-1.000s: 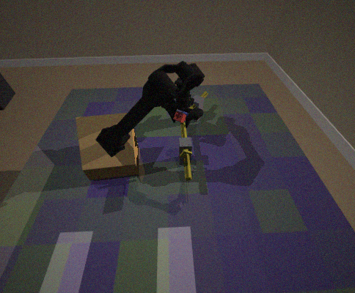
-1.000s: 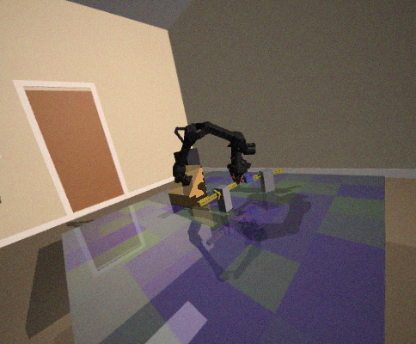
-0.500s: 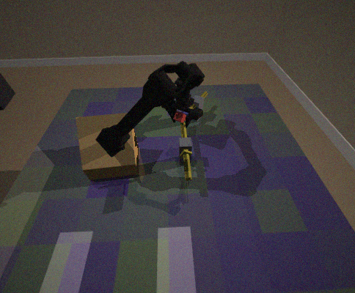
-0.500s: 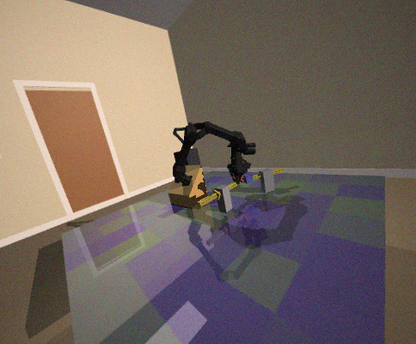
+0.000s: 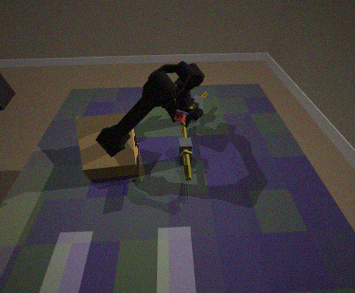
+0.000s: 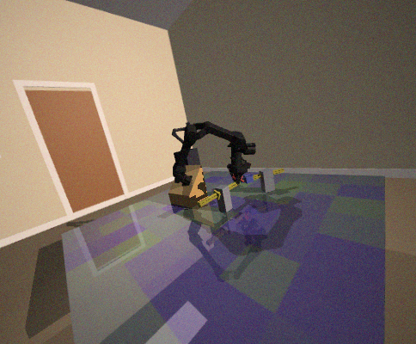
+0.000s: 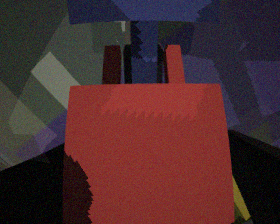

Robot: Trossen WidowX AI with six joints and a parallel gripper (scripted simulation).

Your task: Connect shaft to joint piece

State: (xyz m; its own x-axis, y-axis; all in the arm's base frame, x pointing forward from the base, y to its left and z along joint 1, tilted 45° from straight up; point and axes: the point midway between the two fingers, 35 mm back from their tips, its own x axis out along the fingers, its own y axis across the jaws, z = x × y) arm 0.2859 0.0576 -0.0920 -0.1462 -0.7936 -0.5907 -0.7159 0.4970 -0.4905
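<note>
Now: gripper tip 30 mm below the dark red joint piece and 20 mm to the right of it.
</note>
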